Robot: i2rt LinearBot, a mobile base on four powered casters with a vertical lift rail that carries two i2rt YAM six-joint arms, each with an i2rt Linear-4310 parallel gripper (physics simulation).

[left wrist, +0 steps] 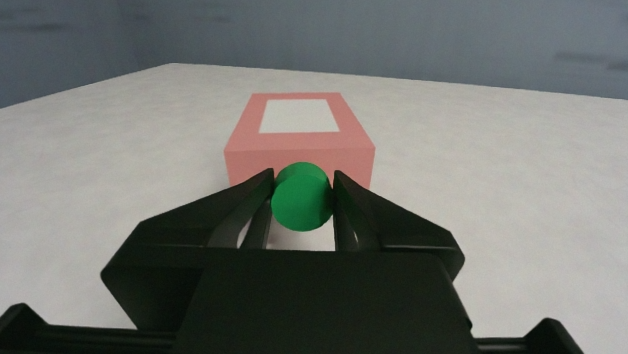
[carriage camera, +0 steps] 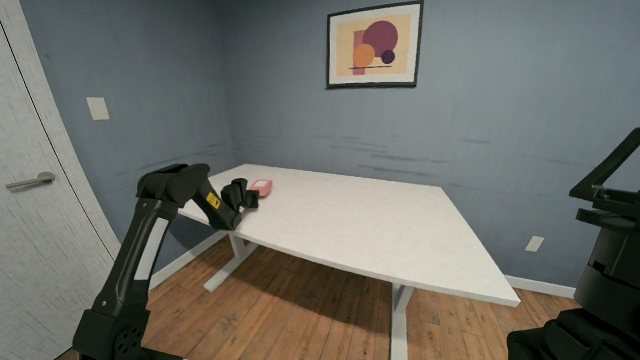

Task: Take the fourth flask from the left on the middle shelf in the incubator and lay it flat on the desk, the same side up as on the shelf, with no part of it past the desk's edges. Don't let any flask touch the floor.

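Frame: origin at the left arm's base, x left, y back, z up, level; metres.
Where they show: left gripper, fingertip midpoint: (left wrist: 303,179) (carriage camera: 255,191).
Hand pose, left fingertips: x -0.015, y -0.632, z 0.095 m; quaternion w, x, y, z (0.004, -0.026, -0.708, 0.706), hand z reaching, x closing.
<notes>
Each offset is from my left fingertips to the top centre of the thing. "spot": to the spot under its first point. Level surfaces: height alone.
A pink flask {dx +0.003, dy -0.062, dz +0.010 m} (carriage camera: 262,187) (left wrist: 300,162) with a white label on its upper face and a green cap lies level over the far left part of the white desk (carriage camera: 350,220) (left wrist: 500,200). My left gripper (carriage camera: 253,197) (left wrist: 303,179) is shut on the green cap, one finger on each side. The flask points away from the gripper, label up. In the left wrist view desk surface shows around the flask; a faint shadow shows at its left side. Whether its underside touches the desk cannot be told. My right gripper (carriage camera: 617,159) stands open at the right edge, partly out of view.
The desk's near edge runs below the left gripper, with its grey legs {spot: dx -0.776, dy +0.165, dz -0.750 m} (carriage camera: 399,320) under it on the wooden floor {dz -0.785 m} (carriage camera: 310,300). Blue walls stand behind and left of the desk. A door (carriage camera: 45,250) is at the far left. A framed picture (carriage camera: 332,50) hangs above the desk.
</notes>
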